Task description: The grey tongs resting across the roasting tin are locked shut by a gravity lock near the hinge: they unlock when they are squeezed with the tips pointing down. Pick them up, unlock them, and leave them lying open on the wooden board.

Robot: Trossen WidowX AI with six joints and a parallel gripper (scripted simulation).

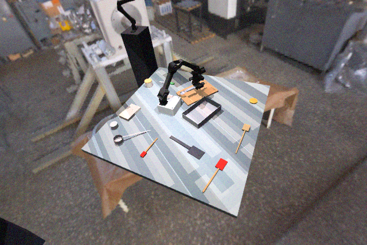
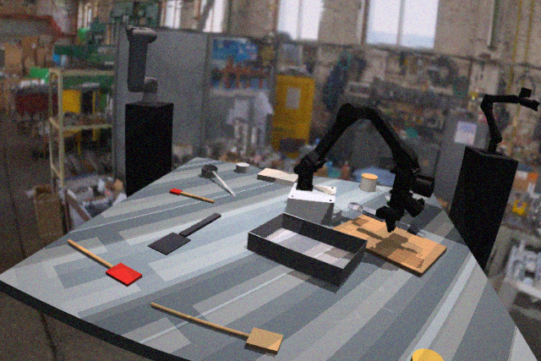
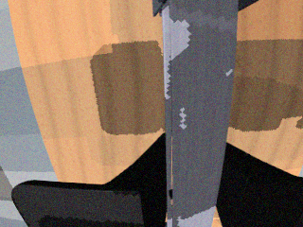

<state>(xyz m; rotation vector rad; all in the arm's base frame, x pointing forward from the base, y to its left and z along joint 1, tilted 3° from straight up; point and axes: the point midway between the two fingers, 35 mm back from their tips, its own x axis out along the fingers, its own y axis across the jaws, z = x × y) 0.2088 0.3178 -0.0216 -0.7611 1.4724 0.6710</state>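
The wooden board lies 4 cm below my gripper tip. From my gripper tip the other things lie so: dark grey roasting tin 15 cm ahead, 27 cm to the right, 1 cm below; dark grey spatula 15 cm ahead, 65 cm to the right, 4 cm below; pale block 52 cm behind, 45 cm to the right, 3 cm below.
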